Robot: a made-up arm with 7 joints.
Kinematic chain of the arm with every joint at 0, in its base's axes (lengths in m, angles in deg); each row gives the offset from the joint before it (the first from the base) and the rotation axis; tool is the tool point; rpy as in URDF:
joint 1: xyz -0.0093 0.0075 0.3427 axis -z
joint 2: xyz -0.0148 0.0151 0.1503 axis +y
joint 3: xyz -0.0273 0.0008 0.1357 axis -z
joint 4: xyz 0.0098 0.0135 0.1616 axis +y
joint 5: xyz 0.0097 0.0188 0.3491 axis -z
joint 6: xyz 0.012 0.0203 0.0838 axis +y
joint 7: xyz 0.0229 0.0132 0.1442 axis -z
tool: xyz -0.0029 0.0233 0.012 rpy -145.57 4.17 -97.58
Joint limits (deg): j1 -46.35..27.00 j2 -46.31..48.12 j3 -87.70..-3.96 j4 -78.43..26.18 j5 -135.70..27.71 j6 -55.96..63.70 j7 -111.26..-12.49
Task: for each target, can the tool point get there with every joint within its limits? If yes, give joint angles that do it. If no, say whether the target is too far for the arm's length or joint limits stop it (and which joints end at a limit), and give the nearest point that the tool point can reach.
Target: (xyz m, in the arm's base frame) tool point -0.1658 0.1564 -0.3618
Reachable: no: joint limits stop it (at a limit: joint 1, joint 2, joint 4, joint 5, joint 6, joint 7) | nearest point -0.4942 0.3084 0.2830 | short by 0.739 m
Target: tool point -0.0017 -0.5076 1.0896
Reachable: yes | joints -37.97 -2.66 -66.61 -64.68 9.84 16.41 -93.17
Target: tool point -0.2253 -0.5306 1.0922
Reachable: yes | joints -34.56 -19.07 -66.51 -40.50 -112.80 13.74 -98.35
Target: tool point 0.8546 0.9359 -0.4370
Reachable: no: too far | nearest point 0.4778 0.5309 0.6677 | short by 1.235 m
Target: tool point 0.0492 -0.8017 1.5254
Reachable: no: too far | nearest point -0.0315 -0.4850 1.1877 | short by 0.470 m
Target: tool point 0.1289 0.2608 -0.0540
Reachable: no: joint limits stop it (at a limit: joint 1, joint 2, joint 3, joint 4, joint 5, joint 6, joint 7) | nearest point -0.4753 0.3399 0.2857 | short by 0.698 m
